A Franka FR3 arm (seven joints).
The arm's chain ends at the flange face. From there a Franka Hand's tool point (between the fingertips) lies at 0.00 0.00 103.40 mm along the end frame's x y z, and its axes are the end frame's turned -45 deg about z.
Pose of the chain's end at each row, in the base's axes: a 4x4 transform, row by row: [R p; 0 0 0 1], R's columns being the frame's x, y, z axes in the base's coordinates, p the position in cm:
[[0.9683, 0.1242, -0.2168, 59.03], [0.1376, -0.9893, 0.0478, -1.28], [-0.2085, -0.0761, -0.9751, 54.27], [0, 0, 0, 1]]
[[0.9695, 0.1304, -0.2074, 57.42], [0.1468, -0.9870, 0.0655, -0.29], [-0.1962, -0.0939, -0.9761, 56.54], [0, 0, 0, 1]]
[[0.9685, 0.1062, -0.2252, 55.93], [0.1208, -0.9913, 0.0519, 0.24], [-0.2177, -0.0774, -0.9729, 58.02], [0, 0, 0, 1]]
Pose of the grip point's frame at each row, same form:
[[0.5969, 0.7725, -0.2168, 56.79], [0.7968, -0.6022, 0.0478, -0.79], [-0.0936, -0.2012, -0.9751, 44.19], [0, 0, 0, 1]]
[[0.5933, 0.7777, -0.2074, 55.28], [0.8017, -0.5941, 0.0655, 0.39], [-0.0723, -0.2051, -0.9761, 46.45], [0, 0, 0, 1]]
[[0.6097, 0.7599, -0.2252, 53.60], [0.7864, -0.6155, 0.0519, 0.78], [-0.0992, -0.2087, -0.9729, 47.96], [0, 0, 0, 1]]

